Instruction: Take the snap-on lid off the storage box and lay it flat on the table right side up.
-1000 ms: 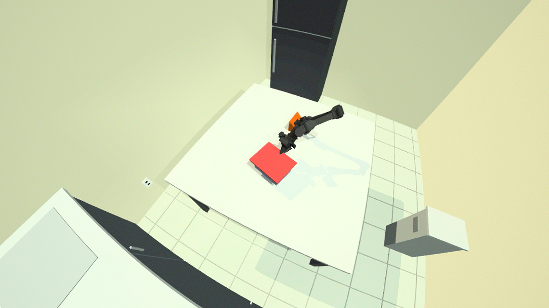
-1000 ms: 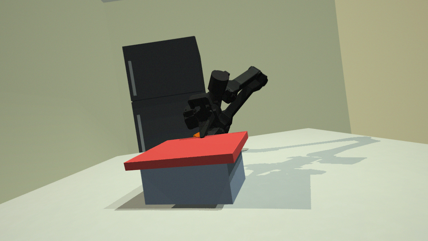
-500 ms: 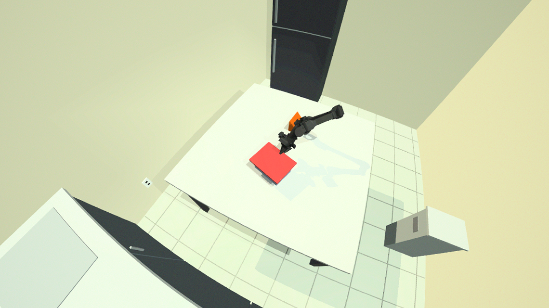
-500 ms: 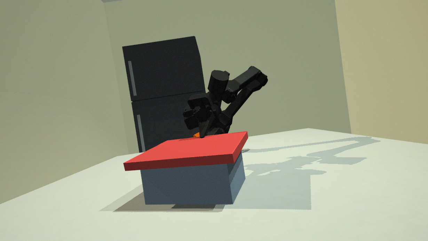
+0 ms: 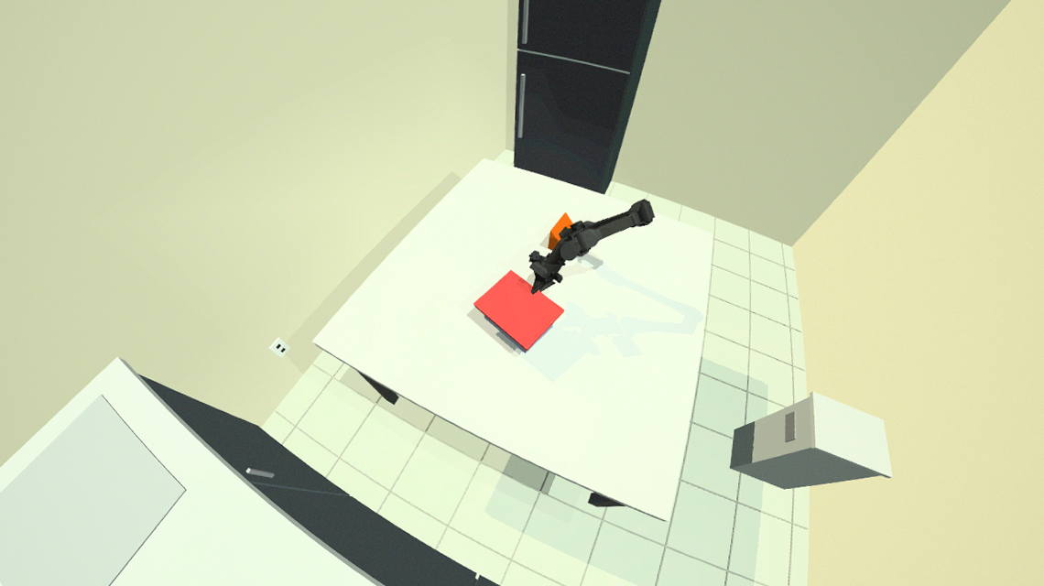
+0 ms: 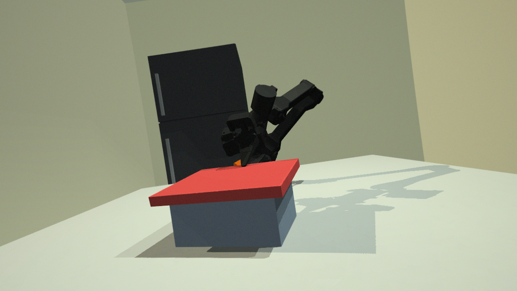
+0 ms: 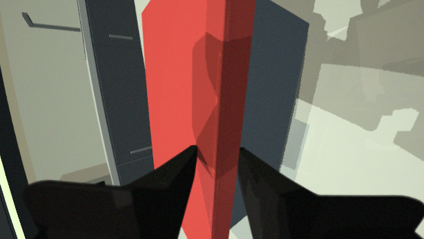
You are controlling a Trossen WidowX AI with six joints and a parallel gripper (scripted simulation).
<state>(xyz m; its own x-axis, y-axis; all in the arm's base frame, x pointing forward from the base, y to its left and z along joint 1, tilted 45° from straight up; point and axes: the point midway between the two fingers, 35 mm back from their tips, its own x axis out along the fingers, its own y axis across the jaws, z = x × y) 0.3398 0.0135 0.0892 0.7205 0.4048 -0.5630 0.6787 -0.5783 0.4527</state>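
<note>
My gripper tip is 80 mm short of the red lid and 10 mm to the left of it. Round my gripper tip: grey-blue storage box (70 mm ahead, 60 mm below, 10 mm to the right).
</note>
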